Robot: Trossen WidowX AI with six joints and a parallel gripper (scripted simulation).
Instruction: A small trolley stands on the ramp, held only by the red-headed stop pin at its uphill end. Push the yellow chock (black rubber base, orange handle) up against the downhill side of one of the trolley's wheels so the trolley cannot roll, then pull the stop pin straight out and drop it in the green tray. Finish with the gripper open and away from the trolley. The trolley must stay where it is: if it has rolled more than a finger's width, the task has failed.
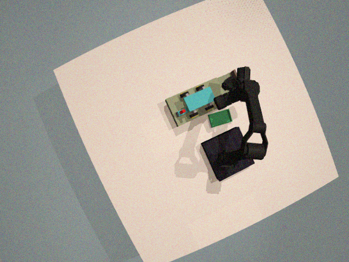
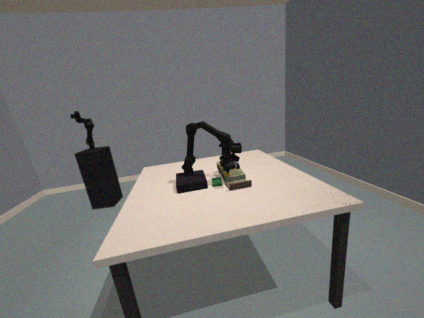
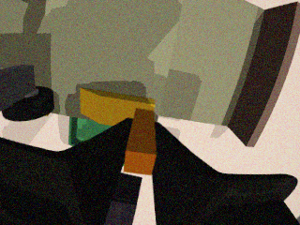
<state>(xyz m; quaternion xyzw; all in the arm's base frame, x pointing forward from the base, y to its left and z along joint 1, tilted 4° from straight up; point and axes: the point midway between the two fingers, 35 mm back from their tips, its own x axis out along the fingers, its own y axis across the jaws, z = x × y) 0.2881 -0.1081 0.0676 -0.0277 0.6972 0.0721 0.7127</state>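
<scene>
The red-headed stop pin is 24 cm to the left of my gripper tip and 4 cm above it. Also, from my gripper tip: green tray 8 cm behind, 4 cm to the left, 10 cm below; dark end stop 7 cm ahead, 11 cm to the right, 6 cm below; ramp 4 cm ahead, 14 cm to the left, 4 cm below.
</scene>
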